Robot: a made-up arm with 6 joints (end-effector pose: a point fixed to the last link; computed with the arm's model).
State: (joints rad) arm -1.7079 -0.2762 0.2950 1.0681 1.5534 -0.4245
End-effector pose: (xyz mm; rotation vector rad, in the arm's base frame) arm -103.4 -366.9 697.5 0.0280 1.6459 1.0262
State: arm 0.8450 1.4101 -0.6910 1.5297 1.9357 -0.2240
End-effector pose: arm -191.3 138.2 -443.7 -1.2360 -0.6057 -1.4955
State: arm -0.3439 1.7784 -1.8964 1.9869 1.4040 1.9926
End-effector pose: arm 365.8 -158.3 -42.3 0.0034 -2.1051 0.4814
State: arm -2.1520 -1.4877 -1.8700 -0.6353 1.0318 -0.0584
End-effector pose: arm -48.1 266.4 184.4 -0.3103 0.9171 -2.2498
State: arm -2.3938 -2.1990 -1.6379 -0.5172 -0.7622 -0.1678
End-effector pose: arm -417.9 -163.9 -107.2 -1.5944 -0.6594 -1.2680
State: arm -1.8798 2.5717 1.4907 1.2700 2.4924 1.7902
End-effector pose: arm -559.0 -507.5 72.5 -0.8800 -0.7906 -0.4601
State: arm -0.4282 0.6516 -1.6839 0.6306 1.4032 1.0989
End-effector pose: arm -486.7 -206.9 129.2 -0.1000 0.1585 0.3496
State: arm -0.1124 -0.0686 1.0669 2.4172 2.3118 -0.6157
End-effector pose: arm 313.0 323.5 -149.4 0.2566 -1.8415 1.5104
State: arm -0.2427 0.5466 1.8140 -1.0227 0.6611 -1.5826
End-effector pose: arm -307.4 484.8 220.3 0.3252 0.2019 -1.1043
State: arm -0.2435 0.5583 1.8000 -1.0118 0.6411 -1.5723
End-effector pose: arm -304.8 485.2 220.0 0.3298 0.1957 -1.1124
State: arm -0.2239 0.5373 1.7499 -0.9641 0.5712 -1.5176
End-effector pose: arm -304.1 485.8 218.6 0.3003 0.2117 -1.1399
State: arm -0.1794 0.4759 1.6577 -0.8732 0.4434 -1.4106
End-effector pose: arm -302.7 487.4 210.0 0.2142 0.2382 -1.1949
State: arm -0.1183 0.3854 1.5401 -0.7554 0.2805 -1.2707
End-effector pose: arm -299.1 488.3 185.5 0.0674 0.2406 -1.2658
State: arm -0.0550 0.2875 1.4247 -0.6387 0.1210 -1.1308
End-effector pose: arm -298.3 482.9 146.7 -0.1084 0.2017 -1.3197
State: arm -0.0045 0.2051 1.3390 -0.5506 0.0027 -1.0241
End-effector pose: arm -302.8 471.3 110.7 -0.2576 0.1491 -1.3383
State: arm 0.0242 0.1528 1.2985 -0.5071 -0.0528 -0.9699
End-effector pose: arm -308.4 462.6 92.6 -0.3410 0.1235 -1.3368
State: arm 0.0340 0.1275 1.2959 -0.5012 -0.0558 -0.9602
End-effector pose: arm -311.7 461.7 91.4 -0.3650 0.1330 -1.3339
